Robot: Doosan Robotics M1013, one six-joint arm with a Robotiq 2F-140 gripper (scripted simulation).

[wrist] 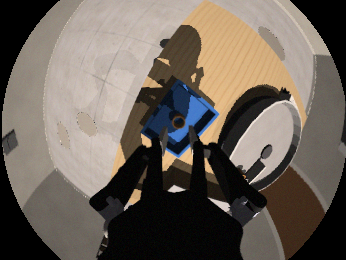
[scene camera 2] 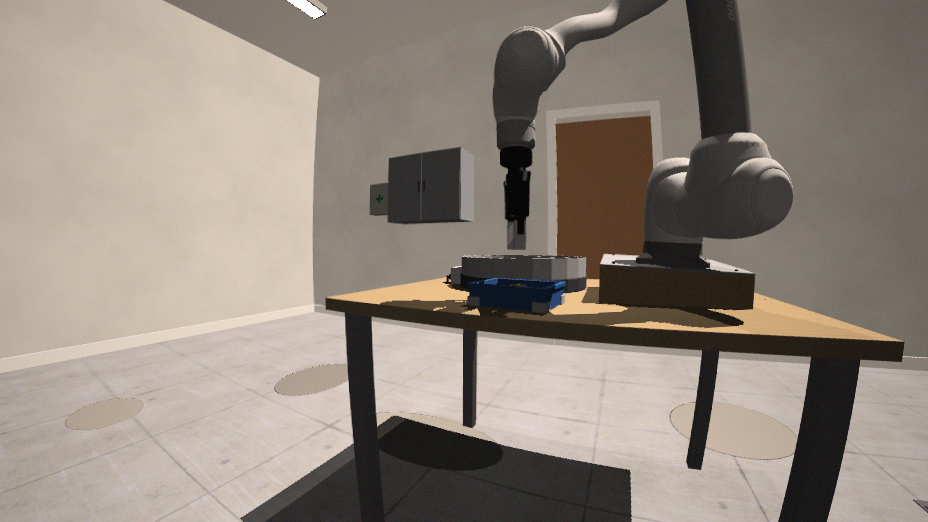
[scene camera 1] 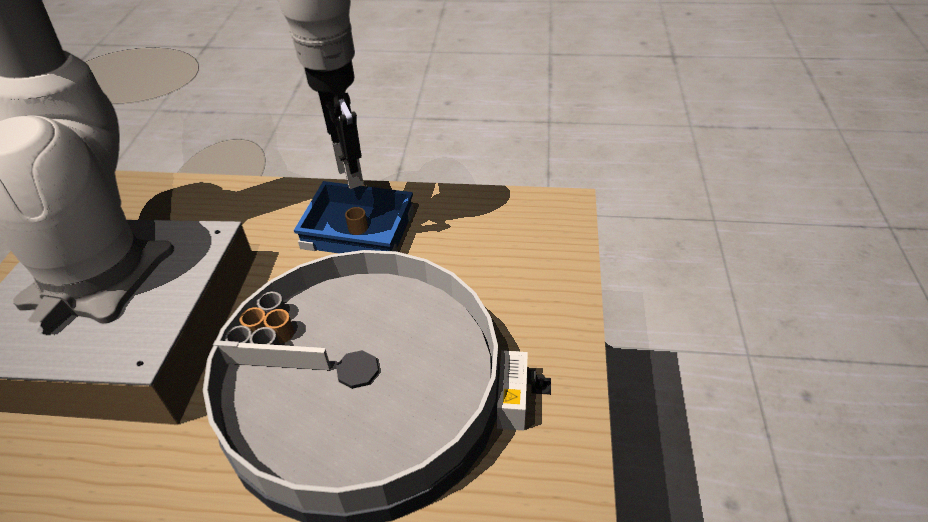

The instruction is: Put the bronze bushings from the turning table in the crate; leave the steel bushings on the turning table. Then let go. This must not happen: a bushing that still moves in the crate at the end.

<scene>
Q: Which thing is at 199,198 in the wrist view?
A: My gripper.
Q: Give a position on a crate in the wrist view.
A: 180,101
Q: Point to a crate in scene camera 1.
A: At 323,227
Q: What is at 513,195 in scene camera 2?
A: My gripper.
</scene>
